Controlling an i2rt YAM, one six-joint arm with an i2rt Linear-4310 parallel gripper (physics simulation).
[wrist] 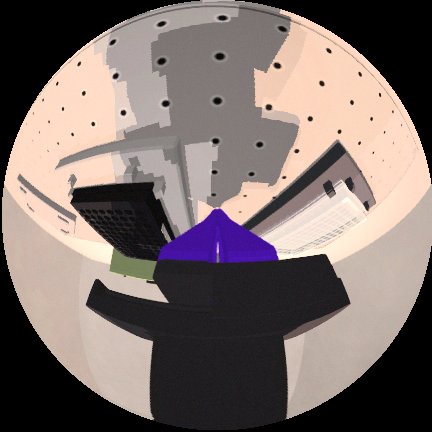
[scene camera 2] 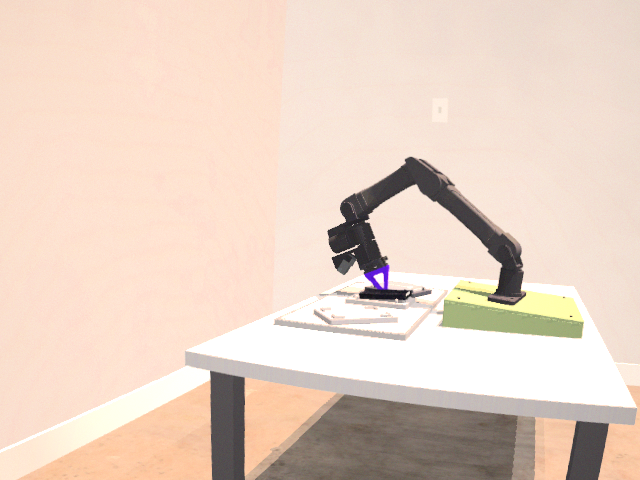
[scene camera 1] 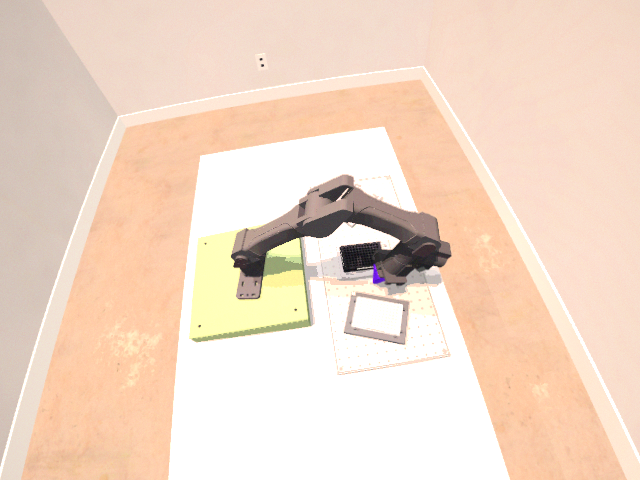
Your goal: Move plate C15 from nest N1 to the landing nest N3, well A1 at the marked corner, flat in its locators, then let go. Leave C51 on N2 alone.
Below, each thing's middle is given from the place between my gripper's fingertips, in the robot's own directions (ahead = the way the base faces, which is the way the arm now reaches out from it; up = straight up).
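There is the black perforated plate (scene camera 1: 356,257), and it is 10 mm above my hand, 30 mm behind it and 80 mm to the left of it.
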